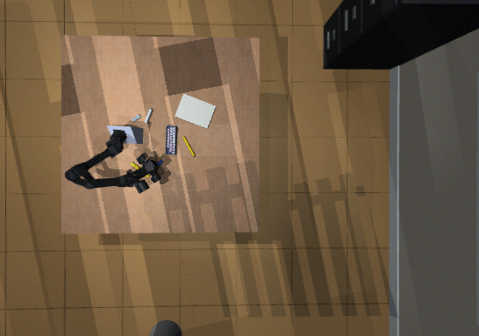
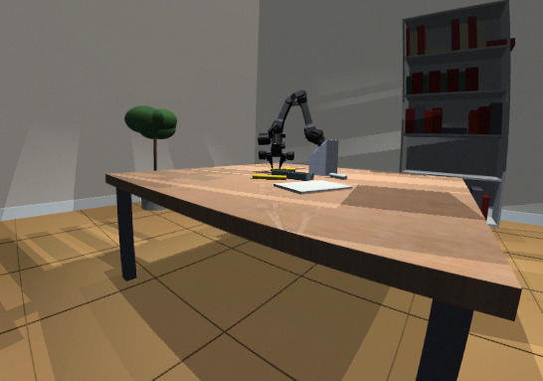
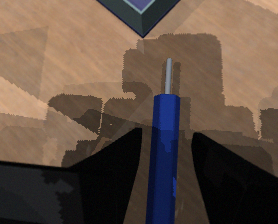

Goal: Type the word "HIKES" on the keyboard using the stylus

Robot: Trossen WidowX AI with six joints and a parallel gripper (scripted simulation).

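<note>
Right now my gripper tip is 1 cm to the right of the blue stylus, 1 cm short of it and 1 cm above it. Also, from my gripper tip: stylus tip (3 cm to the left, 3 cm ahead, 1 cm below); white paper sheet (37 cm to the left, 20 cm ahead, 1 cm below).
</note>
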